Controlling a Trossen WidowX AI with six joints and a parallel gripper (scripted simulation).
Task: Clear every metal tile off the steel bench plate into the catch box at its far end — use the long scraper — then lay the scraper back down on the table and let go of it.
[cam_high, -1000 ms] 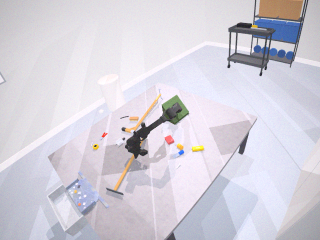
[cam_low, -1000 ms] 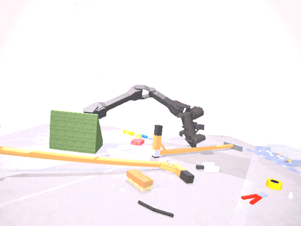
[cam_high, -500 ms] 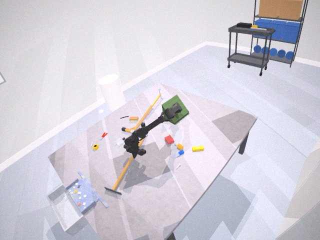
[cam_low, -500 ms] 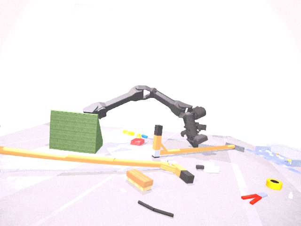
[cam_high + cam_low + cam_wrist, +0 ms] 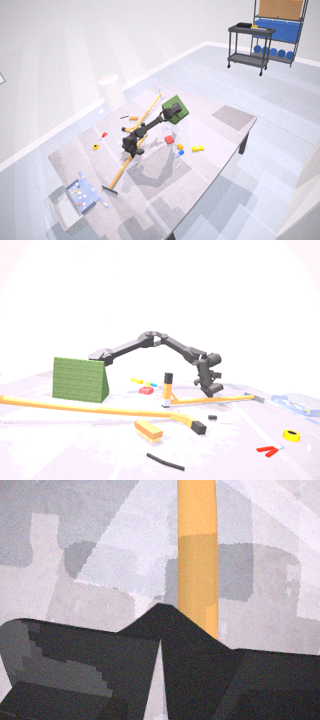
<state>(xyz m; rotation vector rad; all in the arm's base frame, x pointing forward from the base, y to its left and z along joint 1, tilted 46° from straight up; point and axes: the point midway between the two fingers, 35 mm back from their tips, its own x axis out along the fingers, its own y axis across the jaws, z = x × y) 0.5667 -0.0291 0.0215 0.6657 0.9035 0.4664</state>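
Right now my gripper tip is 20 mm short of the long scraper, 10 mm to the left of it and 50 mm below it. The rest, counted from my gripper tip: blue piece 230 mm behind, 290 mm to the left; red block 310 mm behind, 140 mm to the left; yellow tape roll 100 mm ahead, 390 mm to the right.
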